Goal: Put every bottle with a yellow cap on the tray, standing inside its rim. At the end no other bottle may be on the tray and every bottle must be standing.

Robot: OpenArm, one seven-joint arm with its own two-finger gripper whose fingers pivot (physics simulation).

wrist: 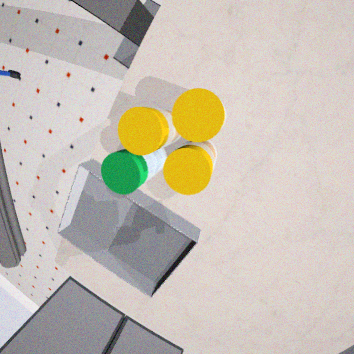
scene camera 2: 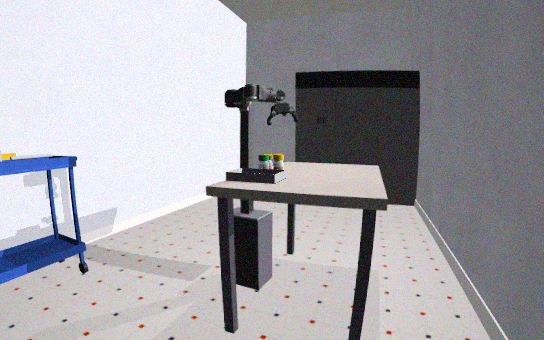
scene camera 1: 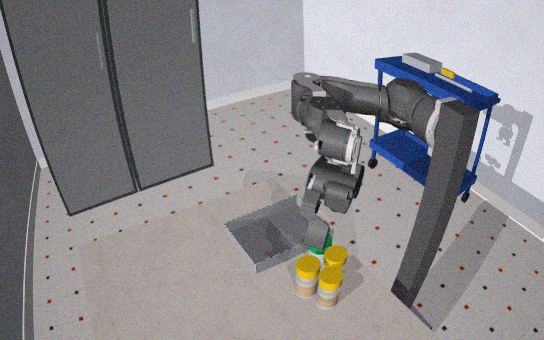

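Three yellow-capped bottles stand upright close together on the table: one nearest the tray [scene camera 1: 308,277] [wrist: 188,169], one farthest from it [scene camera 1: 330,287] [wrist: 198,115], one toward the arm's post [scene camera 1: 335,256] [wrist: 142,130]. A green-capped bottle [scene camera 1: 320,245] [scene camera 2: 263,161] [wrist: 124,171] stands upright beside them, near the tray's wall. The grey tray [scene camera 1: 275,262] [scene camera 2: 255,177] [wrist: 172,218] holds no bottle. My gripper [scene camera 2: 283,121] is open and empty, high above the bottles. In scene camera 1 a finger partly hides the green-capped bottle and the tray's corner.
The table [scene camera 1: 175,280] [scene camera 2: 340,177] carries the tray near one edge. The arm's dark post [scene camera 1: 435,215] [scene camera 2: 244,140] rises beside the table near the bottles. A blue cart [scene camera 1: 485,102] [scene camera 2: 40,164] stands by the wall. A grey cabinet [scene camera 1: 165,100] stands beyond the table.
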